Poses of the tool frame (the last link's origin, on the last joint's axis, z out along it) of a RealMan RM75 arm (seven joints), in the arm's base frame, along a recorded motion.
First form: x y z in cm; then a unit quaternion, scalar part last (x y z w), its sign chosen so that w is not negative.
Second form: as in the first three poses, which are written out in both.
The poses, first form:
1: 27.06 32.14 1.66 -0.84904 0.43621 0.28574 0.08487
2: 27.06 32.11 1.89 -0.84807 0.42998 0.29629 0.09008
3: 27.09 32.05 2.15 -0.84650 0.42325 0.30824 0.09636
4: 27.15 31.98 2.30 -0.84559 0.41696 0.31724 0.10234
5: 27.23 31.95 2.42 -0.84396 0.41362 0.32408 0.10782
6: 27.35 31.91 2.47 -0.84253 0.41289 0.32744 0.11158
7: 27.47 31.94 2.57 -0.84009 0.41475 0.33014 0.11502
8: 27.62 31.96 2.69 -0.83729 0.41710 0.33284 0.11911
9: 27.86 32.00 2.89 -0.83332 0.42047 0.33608 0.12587
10: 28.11 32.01 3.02 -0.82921 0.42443 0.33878 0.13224
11: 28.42 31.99 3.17 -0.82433 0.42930 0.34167 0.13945
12: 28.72 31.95 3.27 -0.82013 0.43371 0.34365 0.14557
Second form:
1: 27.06 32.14 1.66 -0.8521 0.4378 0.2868 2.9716
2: 27.06 32.11 1.89 -0.8515 0.4317 0.2975 2.9612
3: 27.09 32.05 2.15 -0.8505 0.4252 0.3097 2.9486
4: 27.15 31.98 2.30 -0.8501 0.4192 0.3189 2.9366
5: 27.23 31.95 2.42 -0.8489 0.4160 0.3260 2.9255
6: 27.35 31.91 2.47 -0.8478 0.4155 0.3295 2.9180
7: 27.47 31.94 2.57 -0.8457 0.4175 0.3323 2.9110
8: 27.62 31.96 2.69 -0.8433 0.4201 0.3352 2.9028
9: 27.86 32.00 2.89 -0.8400 0.4238 0.3388 2.8892
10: 28.11 32.01 3.02 -0.8366 0.4282 0.3418 2.8763
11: 28.42 31.99 3.17 -0.8325 0.4335 0.3450 2.8618
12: 28.72 31.95 3.27 -0.8290 0.4384 0.3473 2.8494
